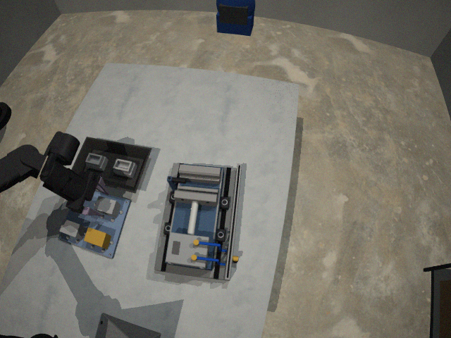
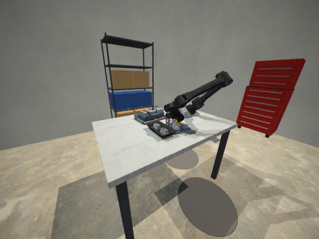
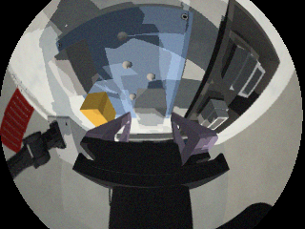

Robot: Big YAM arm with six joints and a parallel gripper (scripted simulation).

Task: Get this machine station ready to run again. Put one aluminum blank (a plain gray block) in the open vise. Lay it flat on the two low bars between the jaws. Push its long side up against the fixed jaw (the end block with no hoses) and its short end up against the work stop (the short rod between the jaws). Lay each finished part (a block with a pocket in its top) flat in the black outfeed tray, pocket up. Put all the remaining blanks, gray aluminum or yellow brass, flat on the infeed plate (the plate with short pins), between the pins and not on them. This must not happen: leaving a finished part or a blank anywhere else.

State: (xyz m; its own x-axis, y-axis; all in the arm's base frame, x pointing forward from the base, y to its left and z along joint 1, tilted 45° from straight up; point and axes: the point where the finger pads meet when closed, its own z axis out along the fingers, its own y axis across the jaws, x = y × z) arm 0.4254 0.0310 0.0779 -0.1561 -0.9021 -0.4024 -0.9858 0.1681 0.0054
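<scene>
Now: the gray aluminum blank 2 cm below my hand and 1 cm to the right of it. Also, from my hand: blue vise 26 cm to the right; then pale rod 26 cm to the right, 3 cm above, 2 cm behind; then brass blank 9 cm behind, 2 cm below.
</scene>
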